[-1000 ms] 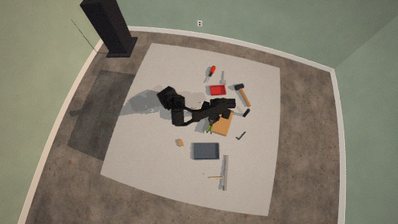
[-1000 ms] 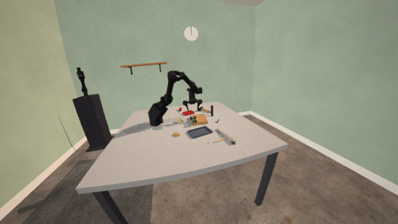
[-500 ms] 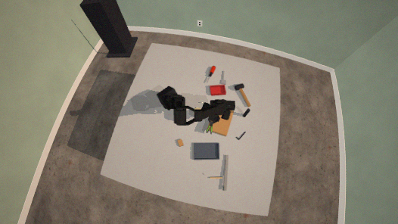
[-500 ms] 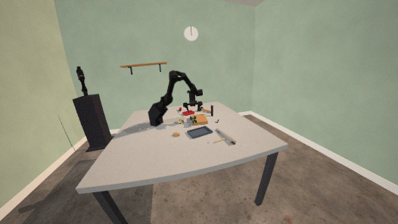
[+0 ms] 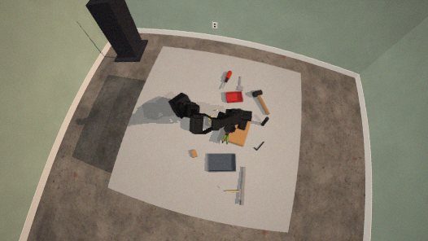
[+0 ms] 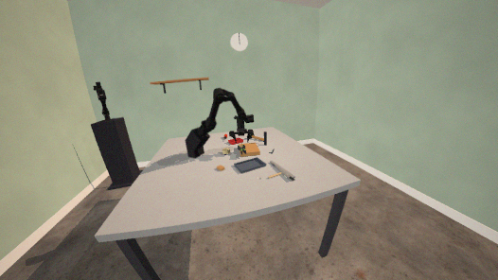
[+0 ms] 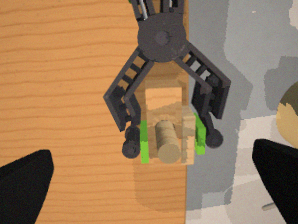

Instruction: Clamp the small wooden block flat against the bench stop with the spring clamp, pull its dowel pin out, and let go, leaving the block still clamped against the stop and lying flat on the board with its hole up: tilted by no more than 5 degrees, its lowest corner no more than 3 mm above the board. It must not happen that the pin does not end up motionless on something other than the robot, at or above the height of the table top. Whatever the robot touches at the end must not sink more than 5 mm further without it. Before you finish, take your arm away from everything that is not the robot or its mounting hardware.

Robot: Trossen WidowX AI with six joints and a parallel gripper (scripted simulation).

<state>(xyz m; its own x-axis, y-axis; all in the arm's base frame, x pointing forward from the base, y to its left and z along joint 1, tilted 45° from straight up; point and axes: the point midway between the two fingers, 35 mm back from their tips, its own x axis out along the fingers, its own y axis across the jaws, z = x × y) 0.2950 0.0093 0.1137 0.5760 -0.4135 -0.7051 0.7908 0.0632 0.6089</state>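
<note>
Right now the dowel pin is 6 cm below my hand and 1 cm behind it. From my hand the other things lie so: small wooden block 7 cm below, 1 cm behind; then bench stop 7 cm below, 2 cm behind, 1 cm to the left; then wooden board 10 cm below, 5 cm ahead.
</note>
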